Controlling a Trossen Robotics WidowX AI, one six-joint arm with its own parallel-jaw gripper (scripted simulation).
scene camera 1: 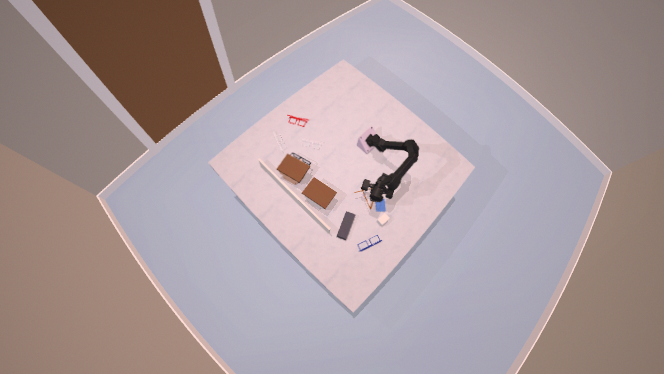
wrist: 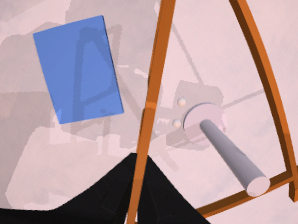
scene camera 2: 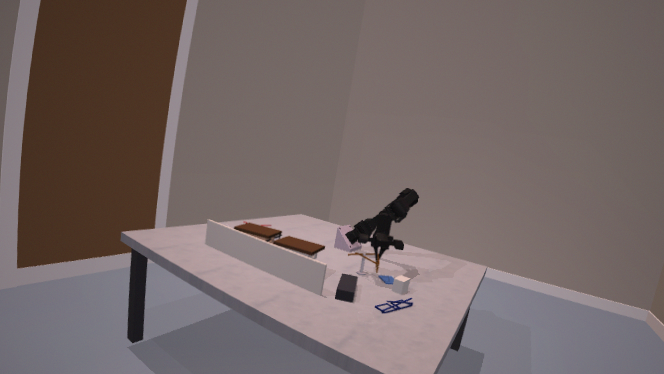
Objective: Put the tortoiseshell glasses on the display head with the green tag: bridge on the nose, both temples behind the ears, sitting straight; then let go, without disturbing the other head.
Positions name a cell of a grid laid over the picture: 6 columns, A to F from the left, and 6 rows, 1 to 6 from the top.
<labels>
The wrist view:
my gripper: C5
blue tag: B2
round base: E4
</labels>
